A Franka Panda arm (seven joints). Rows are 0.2 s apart.
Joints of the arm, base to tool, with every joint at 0 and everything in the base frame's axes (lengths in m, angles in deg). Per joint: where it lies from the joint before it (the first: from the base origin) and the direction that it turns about. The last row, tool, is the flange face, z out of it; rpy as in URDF.
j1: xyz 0 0 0.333 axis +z
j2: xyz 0 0 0 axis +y
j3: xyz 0 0 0.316 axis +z
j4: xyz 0.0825 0 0 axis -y
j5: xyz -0.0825 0 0.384 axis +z
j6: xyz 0 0 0 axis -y
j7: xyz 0.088 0 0 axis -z
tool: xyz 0 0 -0.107 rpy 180 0 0
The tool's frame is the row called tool.
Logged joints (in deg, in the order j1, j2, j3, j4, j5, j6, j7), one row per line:
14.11, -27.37, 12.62, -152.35, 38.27, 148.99, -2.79
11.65, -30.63, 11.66, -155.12, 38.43, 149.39, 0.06
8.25, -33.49, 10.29, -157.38, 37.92, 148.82, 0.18
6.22, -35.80, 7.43, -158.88, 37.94, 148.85, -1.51
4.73, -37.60, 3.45, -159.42, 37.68, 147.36, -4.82
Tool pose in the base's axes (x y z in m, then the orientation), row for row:
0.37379, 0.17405, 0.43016, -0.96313, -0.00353, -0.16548, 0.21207
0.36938, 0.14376, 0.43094, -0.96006, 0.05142, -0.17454, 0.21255
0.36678, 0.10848, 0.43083, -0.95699, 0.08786, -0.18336, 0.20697
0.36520, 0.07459, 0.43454, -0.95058, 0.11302, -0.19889, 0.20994
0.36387, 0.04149, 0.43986, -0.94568, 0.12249, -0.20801, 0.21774
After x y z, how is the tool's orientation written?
As a quaternion, x y z w.
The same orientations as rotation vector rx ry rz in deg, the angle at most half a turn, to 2 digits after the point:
-153.27, -0.56, -26.33
-152.74, 8.18, -27.77
-152.70, 14.02, -29.26
-151.44, 18.01, -31.69
-150.04, 19.43, -33.00

